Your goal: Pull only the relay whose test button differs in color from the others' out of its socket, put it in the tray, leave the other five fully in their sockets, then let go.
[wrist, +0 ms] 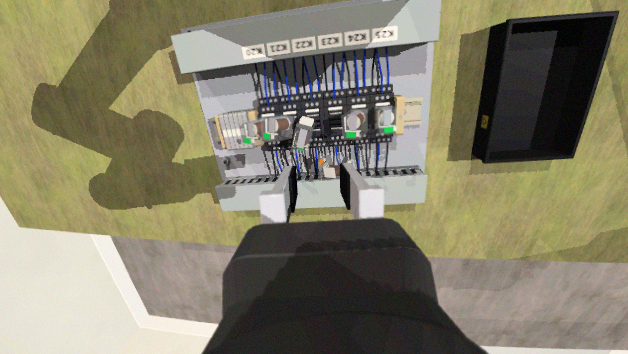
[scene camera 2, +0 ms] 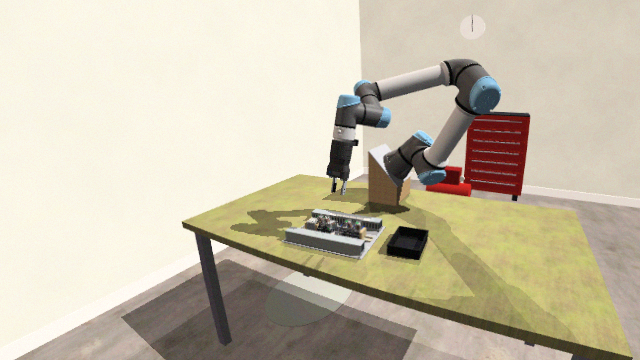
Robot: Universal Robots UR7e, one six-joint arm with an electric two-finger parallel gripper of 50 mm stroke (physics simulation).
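Places are measured from the arm's base along level axes (x up, y back, z right), in centimetres.
Pixels of known places: gripper, between the fingertips: (wrist: 318, 179) (scene camera 2: 337, 193); arm's base, origin of its link: (scene camera 2: 394, 167).
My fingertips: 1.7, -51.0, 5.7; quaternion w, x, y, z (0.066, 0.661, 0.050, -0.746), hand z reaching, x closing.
Ahead of a thing's pixels: the offset from my fingertips to its top centre, as dx, dy, dz. "*": to the spot under its first point. Level surfaces: height alone.
My gripper (scene camera 2: 338, 193) (wrist: 318, 179) is open and empty, well above the relay panel @(* -17.3, -1.6, -13.7) (scene camera 2: 372, 245) (wrist: 417, 75). The relay with the orange button @(-12.6, -4.9, -0.9) (wrist: 330, 171) lies out of its socket among the lower wires by the slotted duct, seen between the fingers in the wrist view. A green-button relay @(-11.6, +0.2, +2.9) (wrist: 302, 135) near K22 is tipped askew across the sockets. The relays at K20 @(-10.2, +1.3, +8.4) (wrist: 254, 131) and K21 @(-10.1, +1.5, +5.7) (wrist: 277, 125) lean to the left. The relays at K24 @(-10.2, +1.5, -3.6) (wrist: 354, 121) and K25 @(-10.6, +1.7, -7.0) (wrist: 386, 118) stand in their sockets. The black tray @(-14.1, +3.4, -25.7) (scene camera 2: 404, 251) (wrist: 492, 95) shows no relay in it.
The grey duct with labels K20 to K25 @(-13.3, +11.3, +2.6) (wrist: 310, 30) and the lower duct @(* -13.3, -8.1, -9.6) (wrist: 400, 190) border the panel. Terminal blocks @(-13.0, +1.1, +12.0) (wrist: 235, 131) stand at the left of the row. The arm's wooden base block (scene camera 2: 382, 182) stands behind the panel on the table @(dx -17.6) (scene camera 2: 500, 240).
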